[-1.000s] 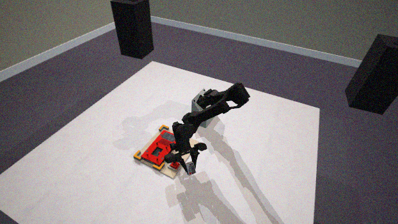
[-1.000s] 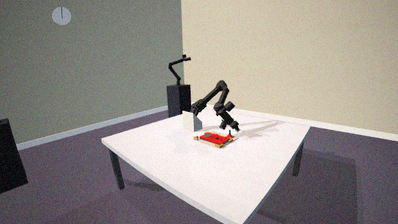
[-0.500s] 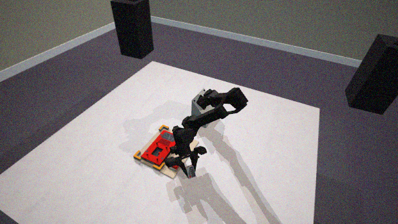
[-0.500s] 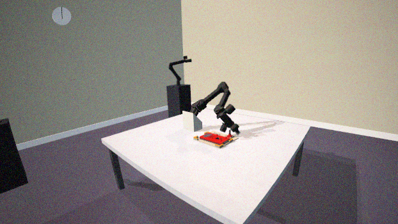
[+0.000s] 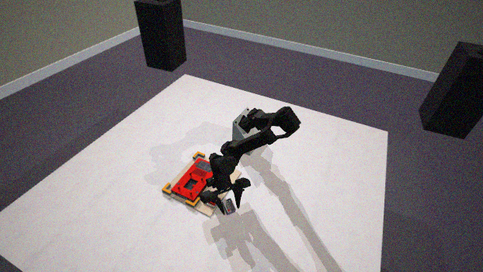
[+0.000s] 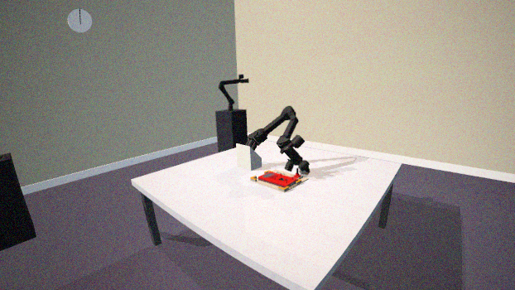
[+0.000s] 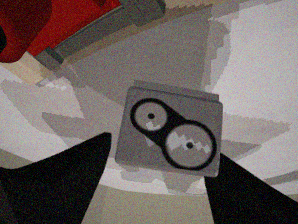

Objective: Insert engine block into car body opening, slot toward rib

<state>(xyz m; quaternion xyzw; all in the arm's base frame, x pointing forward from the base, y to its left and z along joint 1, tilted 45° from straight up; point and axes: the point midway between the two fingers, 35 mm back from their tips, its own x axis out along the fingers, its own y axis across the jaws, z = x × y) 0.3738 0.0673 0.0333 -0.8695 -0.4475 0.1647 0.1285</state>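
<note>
Now: gripper tip 1 cm to the left of the engine block and 1 cm past it.
</note>
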